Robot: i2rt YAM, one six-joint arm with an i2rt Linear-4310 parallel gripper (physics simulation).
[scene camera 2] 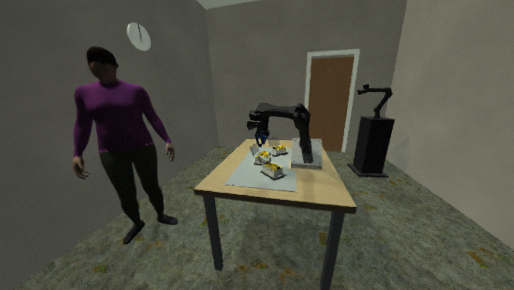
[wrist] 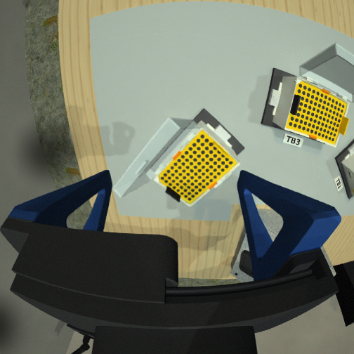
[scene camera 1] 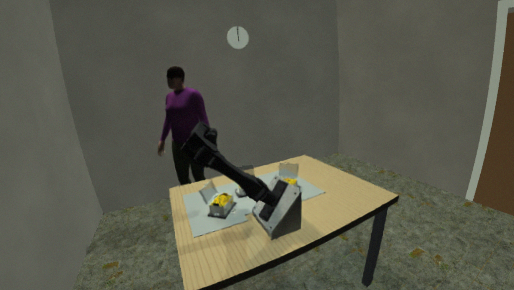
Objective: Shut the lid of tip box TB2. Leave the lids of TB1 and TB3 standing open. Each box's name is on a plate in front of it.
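Seen in the pictures: gripper, between the fingertips: (scene camera 2: 261, 145) (scene camera 1: 211, 170); arm's base, origin of its link: (scene camera 2: 306, 150) (scene camera 1: 273, 200).
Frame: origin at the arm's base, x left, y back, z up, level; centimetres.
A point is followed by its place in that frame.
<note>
Tip box TB2 (wrist: 197, 167) (scene camera 1: 221, 204) (scene camera 2: 272, 170) @[x 26.0, y -25.2, z -4.8 cm], with yellow tips rack, sits under and ahead of my fingers in the wrist view. Its clear lid (wrist: 150, 157) (scene camera 1: 209, 192) @[x 21.7, y -31.0, z -2.2 cm] stands open on its left side, tilted outward. Its name plate does not show in the wrist view. TB3 (wrist: 317, 112) stands upper right behind its plate (wrist: 293, 140), its lid (wrist: 332, 70) open. TB1 (wrist: 350, 165) is cut off at the right edge; its lid (scene camera 1: 289, 170) @[x -29.4, y -25.6, z -1.7 cm] stands open in scene camera 1. My gripper (wrist: 174, 177) (scene camera 2: 260, 142) @[x 18.2, y -32.9, z 9.4 cm] is open and empty, above the boxes.
The boxes stand on a grey mat (wrist: 150, 55) (scene camera 1: 197, 225) @[x 33.8, y -18.9, z -11.7 cm] on a wooden table (scene camera 1: 345, 187) @[x -53.2, y 0.1, z -12.0 cm] (scene camera 2: 220, 180) @[x 29.0, y -59.6, z -12.0 cm]. The arm's metal base (scene camera 1: 287, 215) @[x 0.8, y 11.3, z -1.8 cm] is at the mat's near side. A person in purple (scene camera 1: 185, 112) (scene camera 2: 115, 115) stands beyond the table in scene camera 1.
</note>
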